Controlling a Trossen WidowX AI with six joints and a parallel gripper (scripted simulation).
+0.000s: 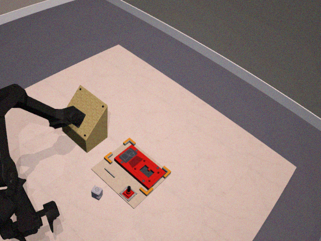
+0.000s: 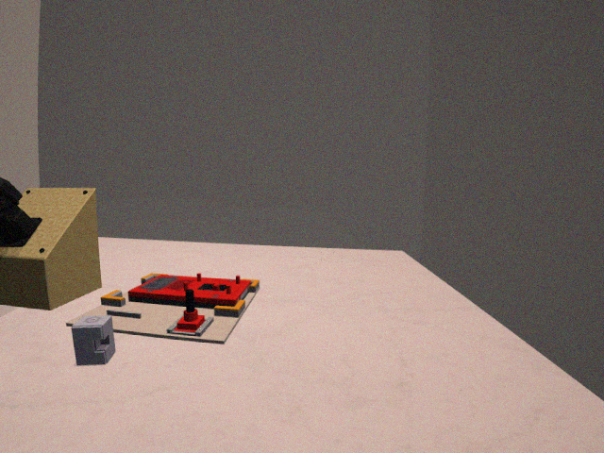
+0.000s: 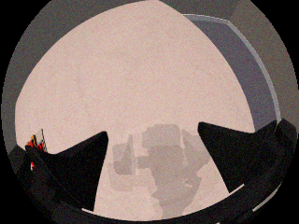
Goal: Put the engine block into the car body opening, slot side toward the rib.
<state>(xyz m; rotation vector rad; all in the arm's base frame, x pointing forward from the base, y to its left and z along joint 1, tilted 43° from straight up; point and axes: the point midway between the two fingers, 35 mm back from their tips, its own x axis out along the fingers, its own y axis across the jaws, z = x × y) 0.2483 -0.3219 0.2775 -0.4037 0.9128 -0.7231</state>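
Now: the grey engine block 10 mm ahead of my gripper tip, 270 mm to the left of it and 60 mm below it. The rest, counted from my gripper tip: black peg (90 mm ahead, 360 mm to the left, 50 mm below).
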